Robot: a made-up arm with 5 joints. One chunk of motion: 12 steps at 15 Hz.
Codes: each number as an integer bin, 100 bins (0 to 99) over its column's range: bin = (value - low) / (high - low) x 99, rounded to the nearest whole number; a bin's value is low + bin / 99 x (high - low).
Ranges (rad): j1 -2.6..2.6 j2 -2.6..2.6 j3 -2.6..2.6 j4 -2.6..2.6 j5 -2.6..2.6
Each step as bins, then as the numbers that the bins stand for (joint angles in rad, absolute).
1 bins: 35 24 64 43 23
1 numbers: -0.7616 -1.3394 0.7616 -0.3414 -1.3919
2 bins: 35 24 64 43 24
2 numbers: -0.7616 -1.3394 0.7616 -0.3414 -1.3394
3 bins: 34 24 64 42 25
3 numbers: -0.8141 -1.3394 0.7616 -0.3939 -1.2869
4 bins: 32 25 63 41 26
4 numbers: -0.9192 -1.2869 0.7091 -0.4465 -1.2343
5 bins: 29 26 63 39 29
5 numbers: -1.0768 -1.2343 0.7091 -0.5515 -1.0768
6 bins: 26 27 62 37 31
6 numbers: -1.2343 -1.1818 0.6566 -0.6566 -0.9717
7 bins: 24 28 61 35 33
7 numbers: -1.3394 -1.1293 0.6040 -0.7616 -0.8667
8 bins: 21 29 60 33 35
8 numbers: -1.4970 -1.0768 0.5515 -0.8667 -0.7616
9 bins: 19 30 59 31 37
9 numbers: -1.6020 -1.0242 0.4990 -0.9717 -0.6566
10 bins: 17 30 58 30 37
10 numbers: -1.7071 -1.0242 0.4465 -1.0242 -0.6566
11 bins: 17 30 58 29 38
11 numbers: -1.7071 -1.0242 0.4465 -1.0768 -0.6040
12 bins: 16 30 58 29 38
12 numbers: -1.7596 -1.0242 0.4465 -1.0768 -0.6040
